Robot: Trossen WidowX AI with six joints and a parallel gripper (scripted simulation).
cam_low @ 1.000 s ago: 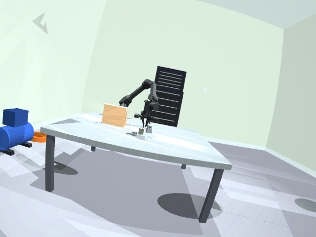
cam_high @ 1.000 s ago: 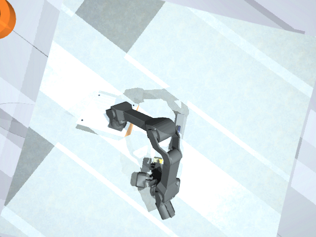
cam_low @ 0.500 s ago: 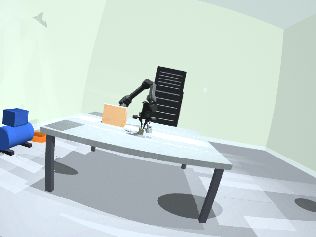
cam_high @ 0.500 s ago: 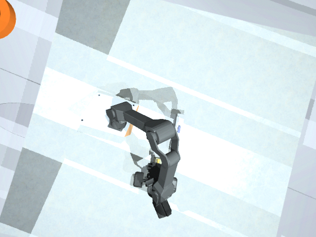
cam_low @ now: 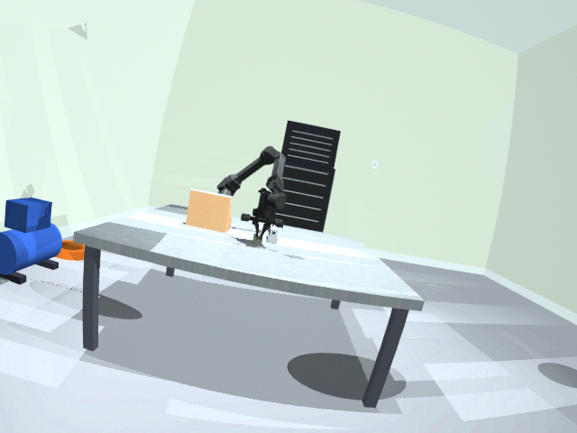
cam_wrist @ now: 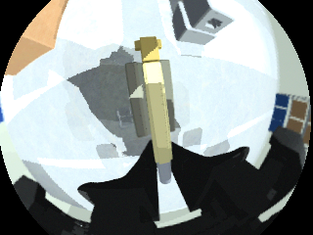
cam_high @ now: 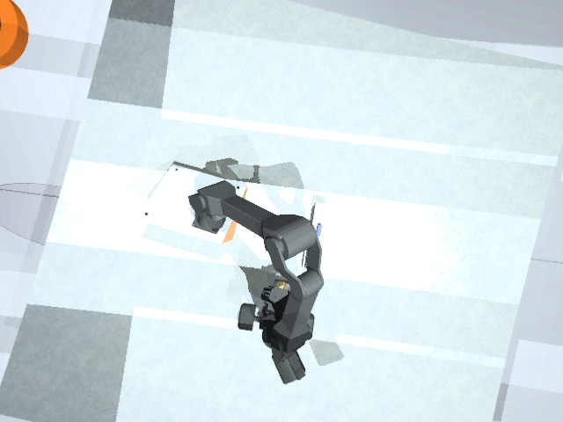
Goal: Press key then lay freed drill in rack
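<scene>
My gripper tip is 5 cm to the right of the beige ribbed rack, 1 cm past it and 1 cm above it. The rest, counted from my gripper tip: small dark part 25 cm to the left, 3 cm ahead, 2 cm above; then small grey fixture 23 cm to the left, 4 cm ahead, 1 cm above.
</scene>
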